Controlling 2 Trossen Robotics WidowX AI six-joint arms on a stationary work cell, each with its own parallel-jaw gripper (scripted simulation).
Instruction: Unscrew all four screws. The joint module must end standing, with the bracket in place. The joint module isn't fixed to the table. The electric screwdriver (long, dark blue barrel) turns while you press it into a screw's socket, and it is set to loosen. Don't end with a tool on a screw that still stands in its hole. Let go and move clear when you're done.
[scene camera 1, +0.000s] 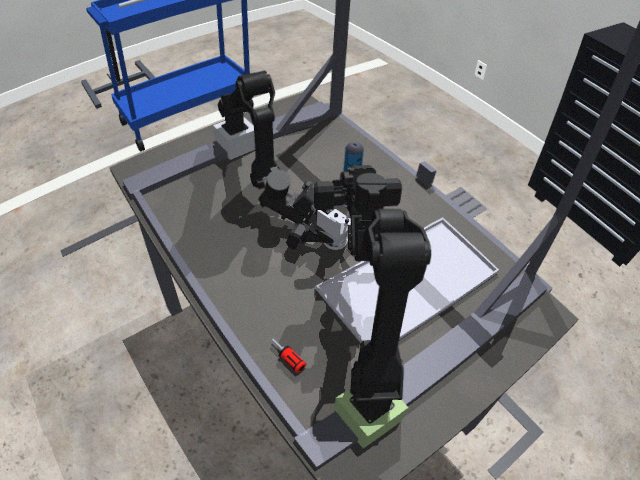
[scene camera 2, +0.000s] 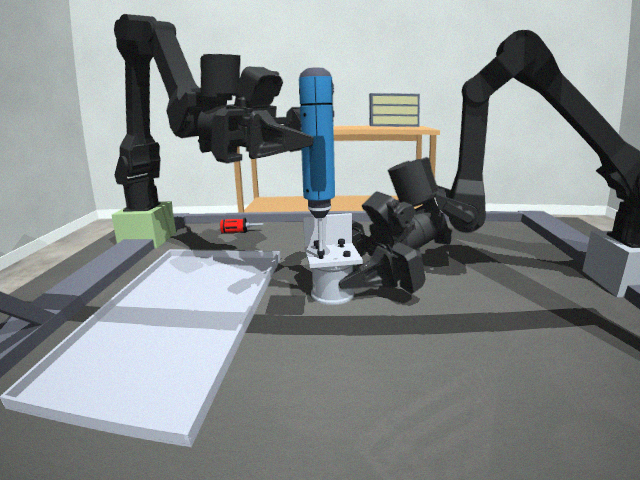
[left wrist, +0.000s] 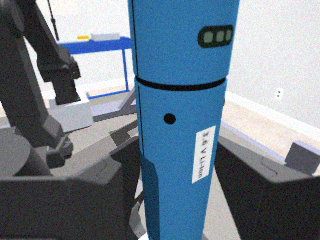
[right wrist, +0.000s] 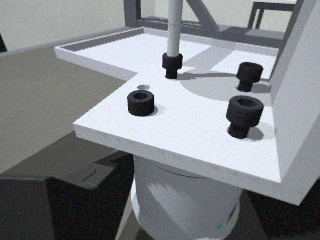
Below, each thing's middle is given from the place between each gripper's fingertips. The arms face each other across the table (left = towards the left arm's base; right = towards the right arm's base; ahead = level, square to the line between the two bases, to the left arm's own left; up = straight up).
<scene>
The white bracket (scene camera 2: 336, 226) lies 4 cm above my right hand, 2 cm to the left of it and 2 cm behind it. Round my right hand: white tray (scene camera 2: 146, 356) 21 cm to the left, 14 cm behind, 3 cm below; then joint module (scene camera 2: 326, 290) 2 cm to the left, 2 cm behind, 1 cm below.
Right now my left hand is 15 cm above the white bracket, 3 cm to the left of it and 2 cm short of it. Round my left hand: white tray: 22 cm below, 16 cm to the left, 11 cm behind; joint module: 20 cm below, 4 cm to the right, 1 cm ahead.
</scene>
